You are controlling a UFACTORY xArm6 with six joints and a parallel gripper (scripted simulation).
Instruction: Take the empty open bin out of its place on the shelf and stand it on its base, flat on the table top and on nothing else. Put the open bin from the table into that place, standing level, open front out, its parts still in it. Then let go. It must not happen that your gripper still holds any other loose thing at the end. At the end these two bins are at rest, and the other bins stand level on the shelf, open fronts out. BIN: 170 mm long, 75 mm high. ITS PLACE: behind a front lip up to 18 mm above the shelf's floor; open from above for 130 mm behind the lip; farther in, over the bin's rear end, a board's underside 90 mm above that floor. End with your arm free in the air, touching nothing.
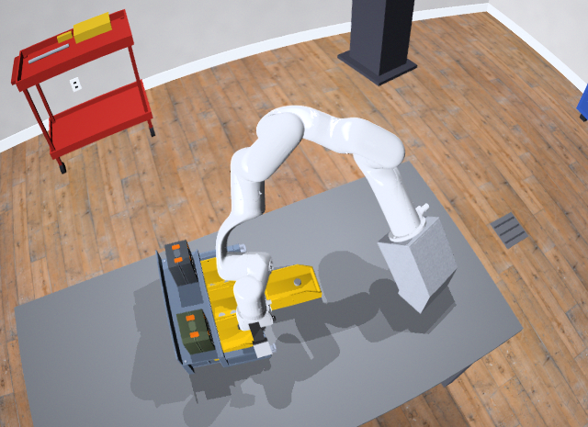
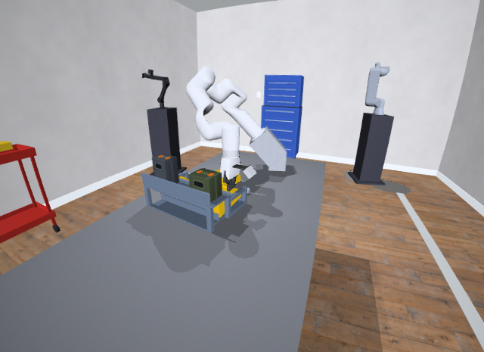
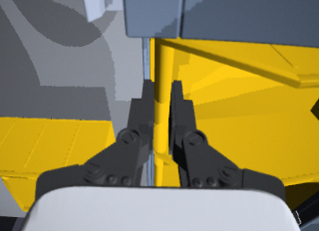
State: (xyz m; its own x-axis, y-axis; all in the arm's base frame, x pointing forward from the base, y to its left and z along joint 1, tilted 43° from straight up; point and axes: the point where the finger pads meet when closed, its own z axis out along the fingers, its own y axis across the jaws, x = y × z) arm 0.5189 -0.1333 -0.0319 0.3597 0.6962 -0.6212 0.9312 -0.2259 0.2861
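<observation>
The shelf lip is 5 cm behind my hand, 10 cm to the right of it and 6 cm below it. Round my hand: olive box: 17 cm ahead, 6 cm to the right, 8 cm above; dark grey box: 8 cm ahead, 28 cm to the right, 9 cm above.
</observation>
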